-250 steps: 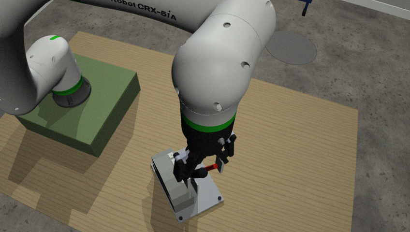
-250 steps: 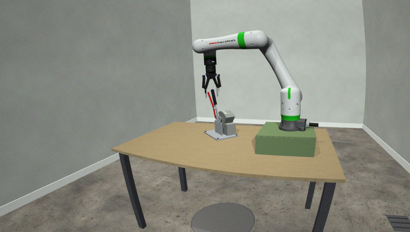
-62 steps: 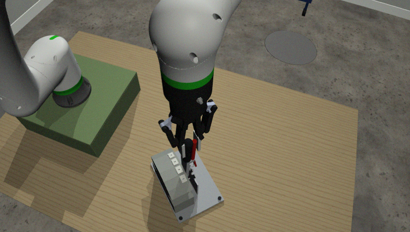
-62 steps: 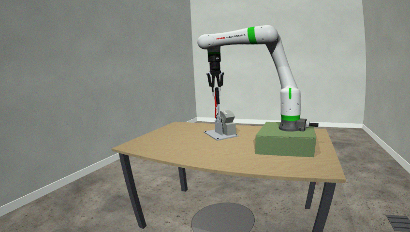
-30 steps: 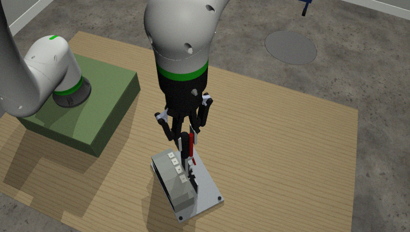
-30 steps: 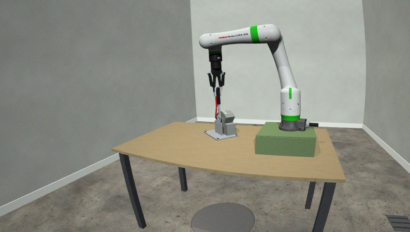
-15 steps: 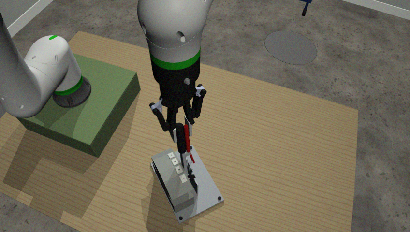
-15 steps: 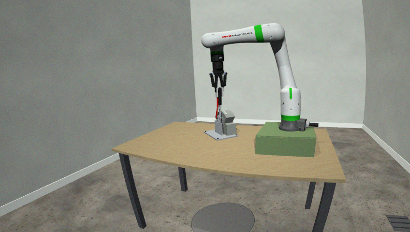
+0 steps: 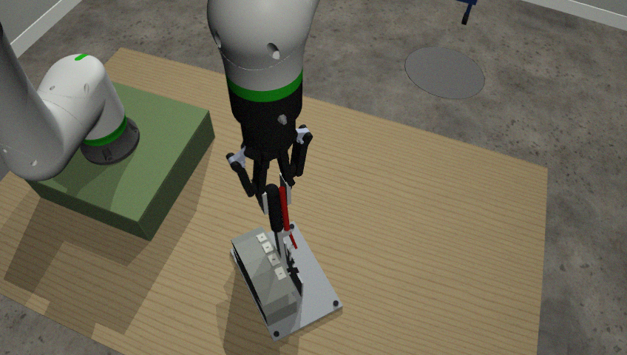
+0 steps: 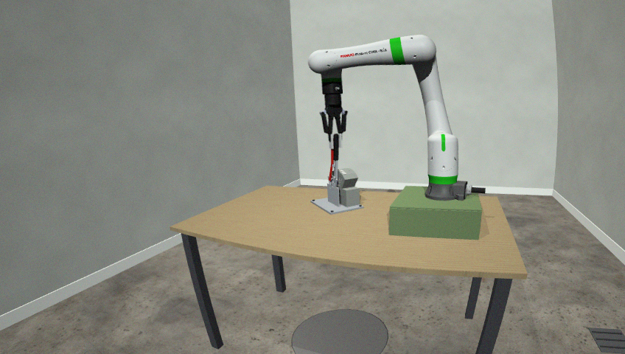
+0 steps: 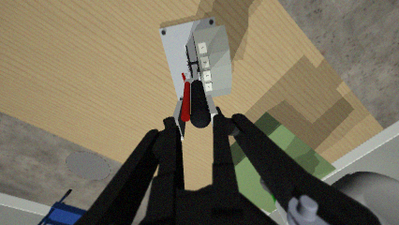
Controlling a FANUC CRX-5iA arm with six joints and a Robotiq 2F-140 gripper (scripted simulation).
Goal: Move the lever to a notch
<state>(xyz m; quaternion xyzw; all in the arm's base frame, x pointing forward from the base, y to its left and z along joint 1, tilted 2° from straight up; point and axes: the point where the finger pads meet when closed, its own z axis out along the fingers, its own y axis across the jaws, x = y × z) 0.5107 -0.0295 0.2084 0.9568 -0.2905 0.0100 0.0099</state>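
The red bar lies 110 mm below my hand and 30 mm ahead of it.
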